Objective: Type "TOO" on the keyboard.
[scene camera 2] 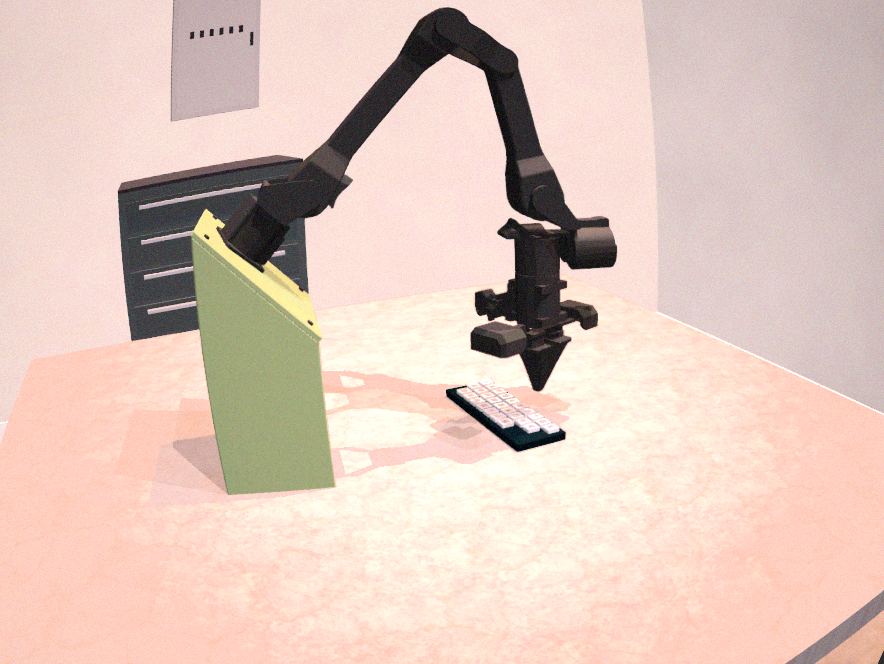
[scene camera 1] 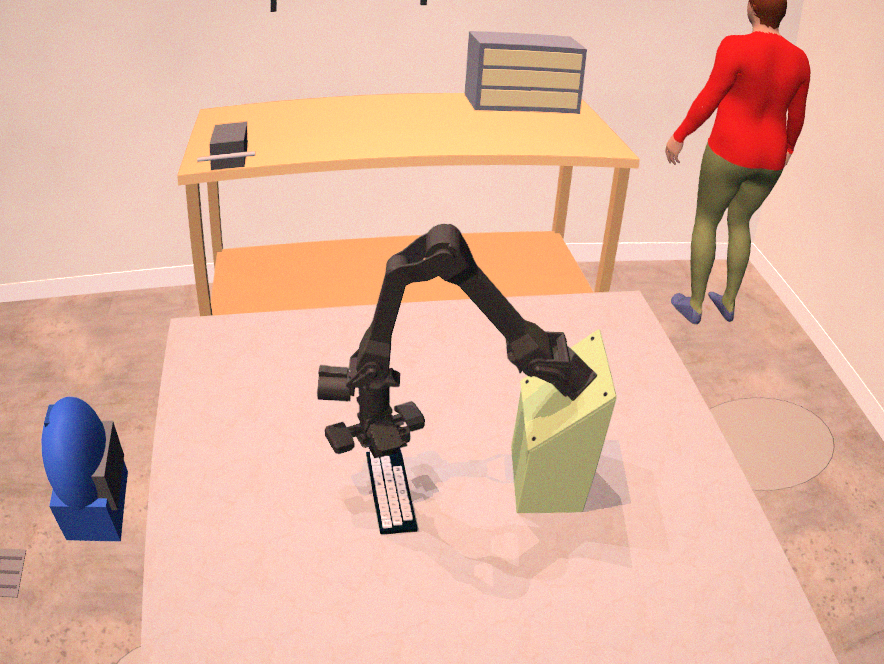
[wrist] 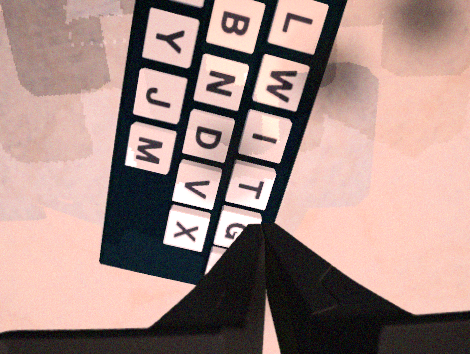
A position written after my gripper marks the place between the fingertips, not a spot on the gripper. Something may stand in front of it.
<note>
In view: my gripper (scene camera 2: 537,390), a key (wrist: 250,184) and a key (wrist: 186,228).
My gripper is seen too in scene camera 1 (scene camera 1: 375,456) and in the wrist view (wrist: 261,236).
</note>
